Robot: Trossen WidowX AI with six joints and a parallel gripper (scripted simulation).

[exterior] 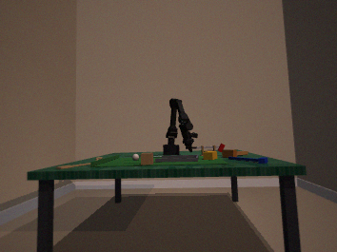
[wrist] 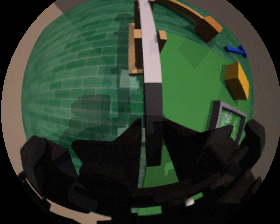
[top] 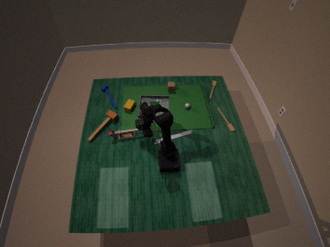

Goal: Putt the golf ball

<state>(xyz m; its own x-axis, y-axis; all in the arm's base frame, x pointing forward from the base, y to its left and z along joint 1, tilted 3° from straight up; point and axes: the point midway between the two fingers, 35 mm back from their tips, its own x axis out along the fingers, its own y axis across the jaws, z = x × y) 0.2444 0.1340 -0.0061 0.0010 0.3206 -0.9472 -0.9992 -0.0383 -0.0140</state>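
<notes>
Right now my gripper tip is 110 mm to the right of the red putter, 30 mm below it and 10 mm past it. The rest, counted from my gripper tip: white golf ball 390 mm to the right, 190 mm ahead, 10 mm below; then wooden rack 130 mm to the left, 10 mm behind; then orange block 260 mm ahead, 90 mm to the left, 10 mm below.
</notes>
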